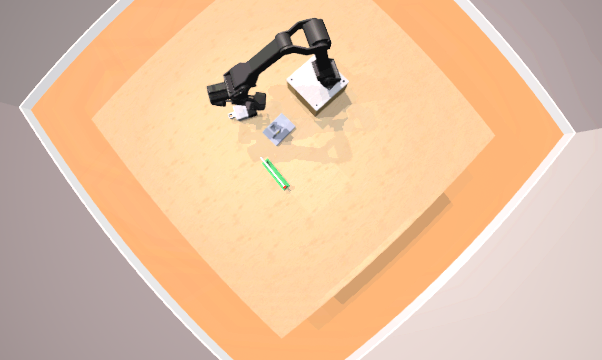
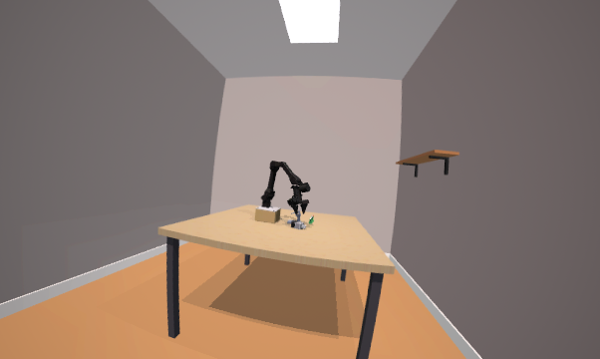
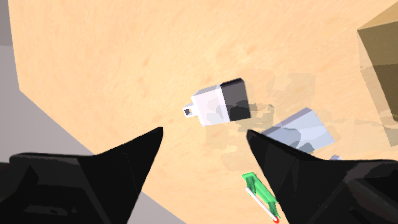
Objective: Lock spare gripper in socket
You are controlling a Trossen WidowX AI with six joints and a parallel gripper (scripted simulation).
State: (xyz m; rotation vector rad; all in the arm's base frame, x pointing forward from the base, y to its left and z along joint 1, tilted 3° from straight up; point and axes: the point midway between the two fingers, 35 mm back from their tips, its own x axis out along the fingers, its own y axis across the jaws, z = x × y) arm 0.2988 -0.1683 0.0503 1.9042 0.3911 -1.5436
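My gripper tip is 80 mm above the spare gripper. Round my gripper tip: green pin holder (270 mm to the left, 90 mm ahead, 80 mm below); then socket (160 mm to the left, 60 mm below, 40 mm behind).
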